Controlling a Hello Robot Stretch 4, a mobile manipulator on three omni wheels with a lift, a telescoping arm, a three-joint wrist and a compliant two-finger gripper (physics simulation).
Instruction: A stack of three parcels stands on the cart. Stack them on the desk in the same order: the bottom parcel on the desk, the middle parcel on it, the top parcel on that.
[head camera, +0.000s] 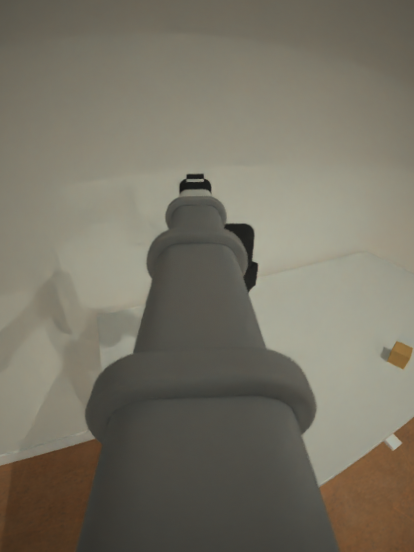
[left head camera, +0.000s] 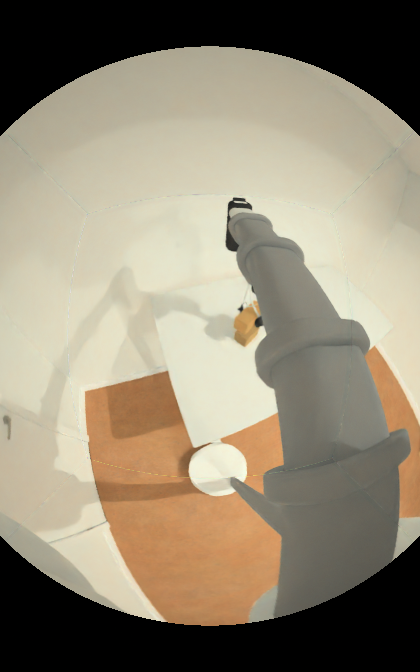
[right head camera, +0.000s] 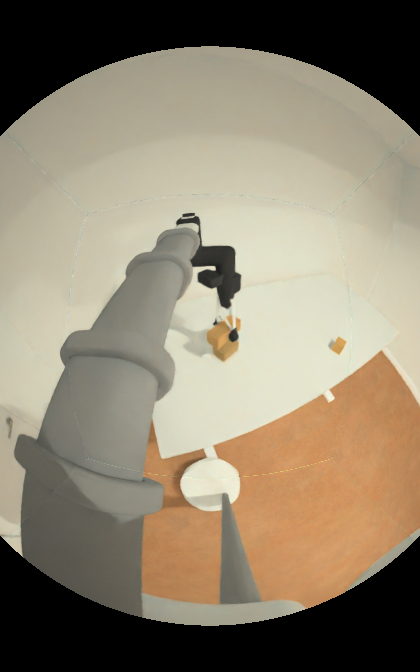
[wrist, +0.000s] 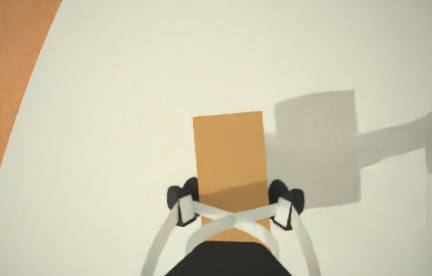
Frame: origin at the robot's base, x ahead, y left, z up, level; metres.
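Seen in the pictures: gripper, fingertip midpoint: (wrist: 235, 194).
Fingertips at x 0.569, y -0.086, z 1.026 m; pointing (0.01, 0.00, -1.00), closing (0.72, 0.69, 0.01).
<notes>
A point is followed by its place in that frame.
My gripper (left head camera: 250, 315) (right head camera: 226, 327) (wrist: 235, 194) {x 0.569, y -0.086, z 1.026 m} points down and is shut on an orange-brown parcel (left head camera: 244, 320) (right head camera: 216, 335) (wrist: 230, 155) {x 0.537, y -0.059, z 1.077 m}, held level over the white desk (head camera: 350, 310) {x 0.825, y -0.606, z 0.923 m} (left head camera: 210, 390) (right head camera: 280, 385) (wrist: 100, 100) {x 0.362, y -0.144, z 0.923 m}. A second parcel (left head camera: 245, 338) (right head camera: 226, 351) shows below the held one in both side head views; the held parcel covers part of it, and I cannot tell whether they touch. It does not show in the wrist view. A third, smaller parcel (head camera: 400, 355) {x 0.545, y -0.607, z 0.967 m} (right head camera: 338, 345) lies apart on the desk, towards the right. I cannot make out the cart.
A round white stool (left head camera: 218, 469) (right head camera: 210, 485) stands at the desk's near edge. The long grey arm (head camera: 205, 475) {x 0.125, y 0.001, z 1.452 m} (left head camera: 320, 415) (right head camera: 105, 415) reaches over the desk and hides part of it. A pale wall (head camera: 300, 125) {x 1.215, y -0.432, z 1.571 m} rises behind the desk.
</notes>
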